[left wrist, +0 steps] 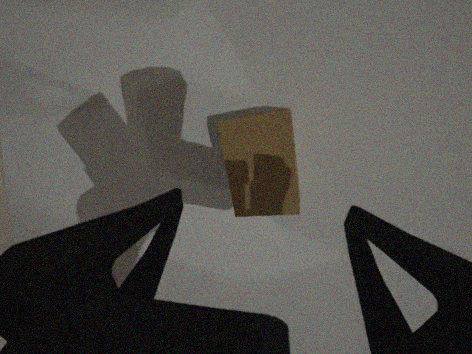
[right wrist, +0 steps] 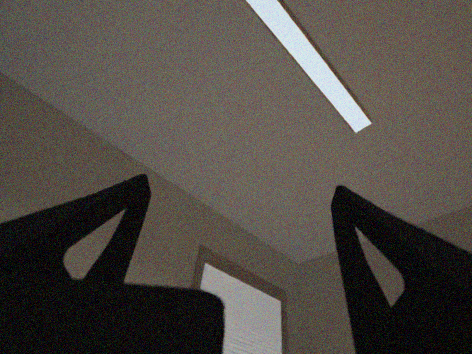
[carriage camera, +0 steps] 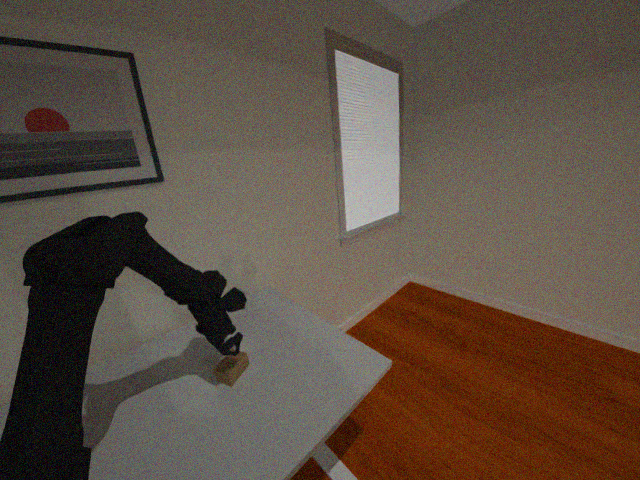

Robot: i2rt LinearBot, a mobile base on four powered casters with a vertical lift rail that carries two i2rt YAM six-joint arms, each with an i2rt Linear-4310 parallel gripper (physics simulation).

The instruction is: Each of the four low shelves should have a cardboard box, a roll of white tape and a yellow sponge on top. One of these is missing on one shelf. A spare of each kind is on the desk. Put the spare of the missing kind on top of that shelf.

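Frame: origin at the left arm's base, x right, y ahead, z up, level; centimetres.
Where they show: left gripper, fingertip midpoint: (left wrist: 263, 206) (carriage camera: 227, 345); right gripper, fingertip midpoint: (right wrist: 239, 189).
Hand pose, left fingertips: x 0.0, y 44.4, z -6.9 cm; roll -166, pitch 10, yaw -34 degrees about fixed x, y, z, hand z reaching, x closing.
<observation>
After its pixels a point has its place.
A brown cardboard box (carriage camera: 232, 368) @(z -14.1, x 0.8, y 42.4 cm) (left wrist: 260, 140) @(z -14.0, x 0.1, y 47.3 cm) stands on the white desk (carriage camera: 310, 377) @(z -19.1, x 24.3, y 42.6 cm) (left wrist: 400, 100) @(z -19.0, x 12.0, y 44.5 cm). In the left wrist view it lies beyond the fingertips, between their lines, with the gripper's shadow partly across its top. My left gripper (carriage camera: 234, 344) @(z -6.9, x 0.0, y 44.4 cm) (left wrist: 263, 206) @(z -6.9, x 0.0, y 44.4 cm) is open and empty, pointing down close above the box. My right gripper (right wrist: 239, 189) @(z 43.3, x 69.4, y 4.2 cm) is open and empty, pointing up toward the ceiling. The white tape, the yellow sponge and the low shelves do not show in these views.
A wall stands behind the desk, with a framed picture (carriage camera: 147, 118) @(z 65.5, x -29.5, y 77.9 cm) and a window (carriage camera: 368, 139) @(z 58.3, x 67.2, y 171.9 cm) (right wrist: 250, 310) @(z 94.4, x 76.3, y 180.6 cm). Brown wooden floor (carriage camera: 465, 372) @(z -91.0, x 113.9, y 98.2 cm) lies beyond the desk's right edge. A ceiling lamp (right wrist: 315, 65) @(z 116.7, x 86.9, y 26.6 cm) shows in the right wrist view.
</observation>
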